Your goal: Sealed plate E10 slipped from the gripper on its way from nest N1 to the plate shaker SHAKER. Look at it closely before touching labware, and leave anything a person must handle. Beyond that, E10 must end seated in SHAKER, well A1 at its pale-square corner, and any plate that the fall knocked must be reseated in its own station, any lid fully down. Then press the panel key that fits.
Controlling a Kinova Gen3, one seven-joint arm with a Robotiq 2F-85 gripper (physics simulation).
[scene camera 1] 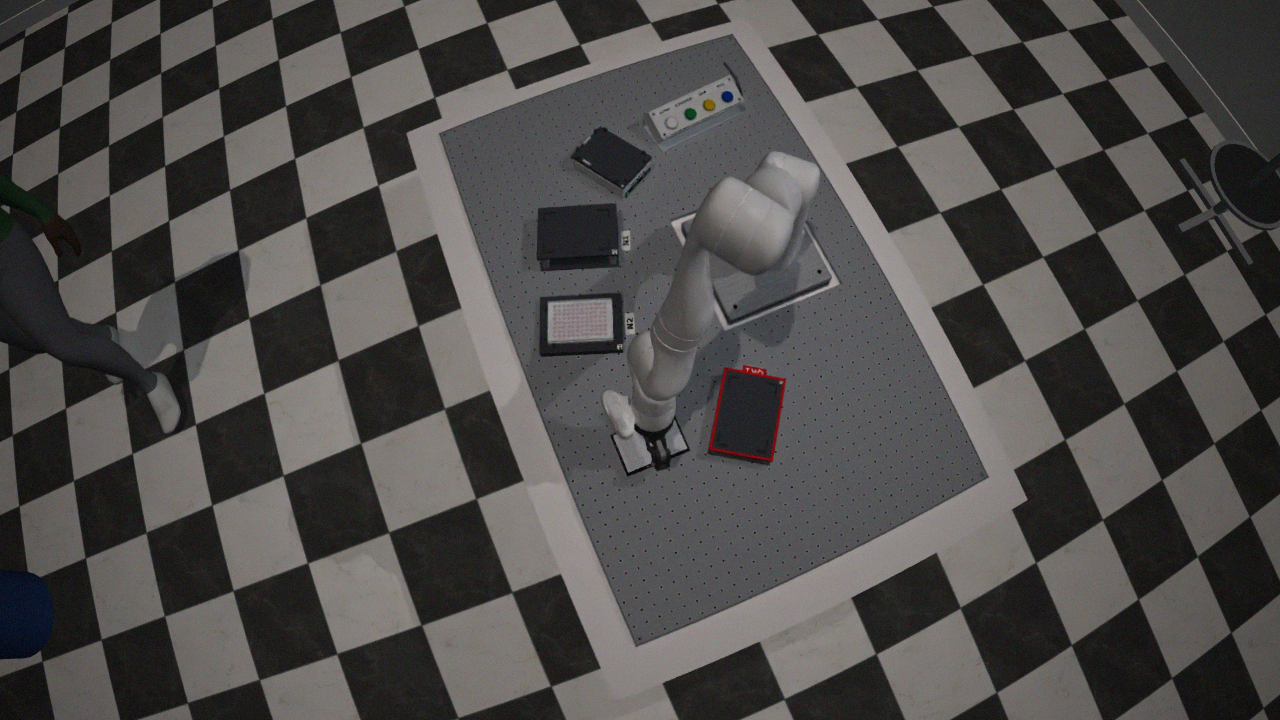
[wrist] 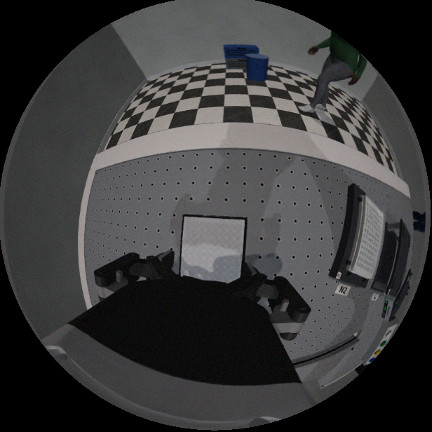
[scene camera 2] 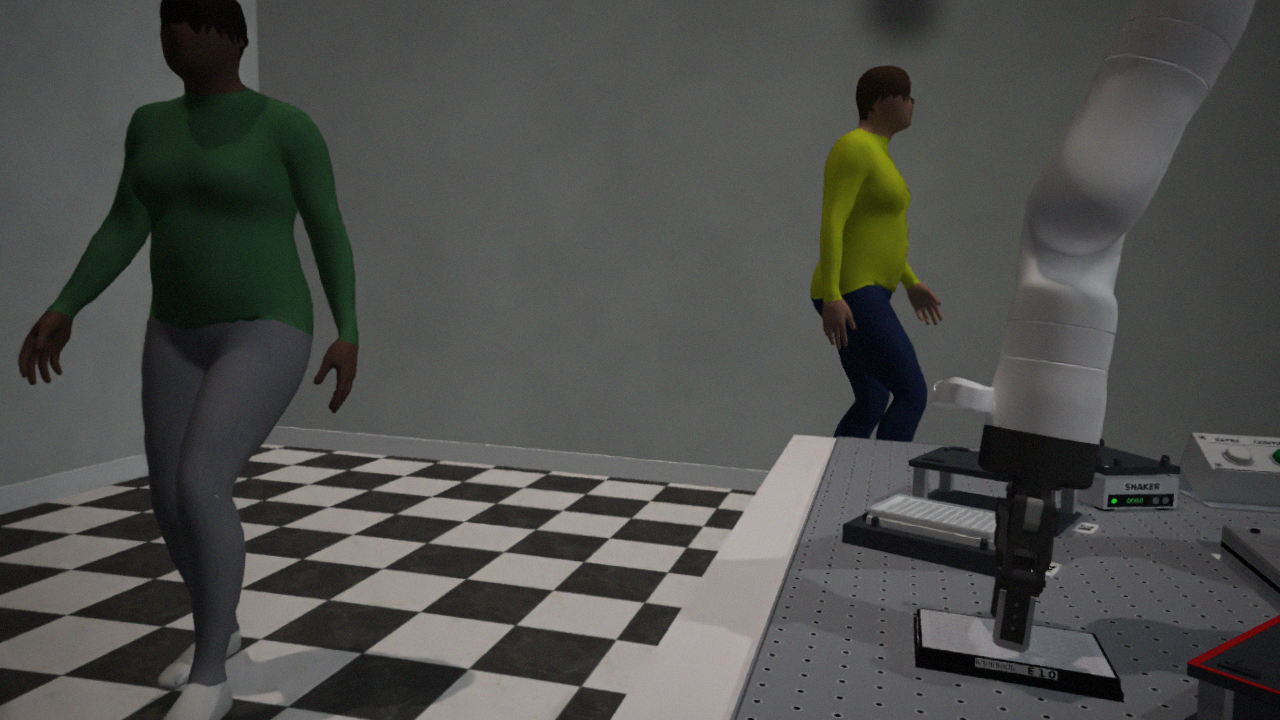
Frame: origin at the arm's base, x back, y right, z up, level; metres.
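Where they show: gripper, fingertip midpoint: (scene camera 1: 649, 442) (scene camera 2: 1007, 633).
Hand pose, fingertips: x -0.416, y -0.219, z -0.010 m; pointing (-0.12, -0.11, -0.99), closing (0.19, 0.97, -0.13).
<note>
After its pixels a point has its place.
Plate E10 (scene camera 1: 631, 454) @(x -0.456, y -0.221, z -0.015 m) (scene camera 2: 957, 631) @(x -0.448, y -0.212, z -0.015 m) (wrist: 212, 240) lies flat on the perforated table, pale top up, its E10 label on the long side facing scene camera 2. My gripper (scene camera 1: 660, 460) @(x -0.416, y -0.219, z -0.010 m) (scene camera 2: 1012, 642) @(x -0.416, y -0.219, z -0.010 m) (wrist: 207, 264) is open and points down low over E10, with nothing held; the wrist view shows its fingers toward two opposite sides. Whether they touch E10 is unclear. A plate (scene camera 1: 580, 320) @(x -0.415, y 0.055, z 0.007 m) (scene camera 2: 930, 515) @(x -0.431, y 0.038, z 0.008 m) (wrist: 370, 237) lies in N2 (scene camera 1: 581, 350) @(x -0.441, y 0.005, z -0.009 m); its lid fit is unclear. N1 (scene camera 1: 577, 231) @(x -0.332, y 0.222, z 0.029 m) holds no plate. SHAKER (scene camera 1: 611, 159) @(x -0.187, y 0.347, z 0.025 m) (scene camera 2: 1136, 491) @(x -0.162, y 0.288, z -0.004 m) shows no plate and a green-lit display.
The key panel (scene camera 1: 696, 111) @(x 0.032, y 0.362, z 0.039 m) (scene camera 2: 1230, 470) @(x -0.045, y 0.341, z 0.020 m) has white, green, yellow and blue keys. A red-rimmed black station (scene camera 1: 748, 416) @(x -0.233, y -0.272, z 0.011 m) (scene camera 2: 1257, 662) @(x -0.285, y -0.272, z 0.011 m) stands beside E10. The arm rises above a grey base plate (scene camera 1: 778, 291) @(x -0.040, y -0.082, z -0.004 m). A person in green (scene camera 2: 228, 214) and one in yellow (scene camera 2: 863, 214) are beyond the table.
</note>
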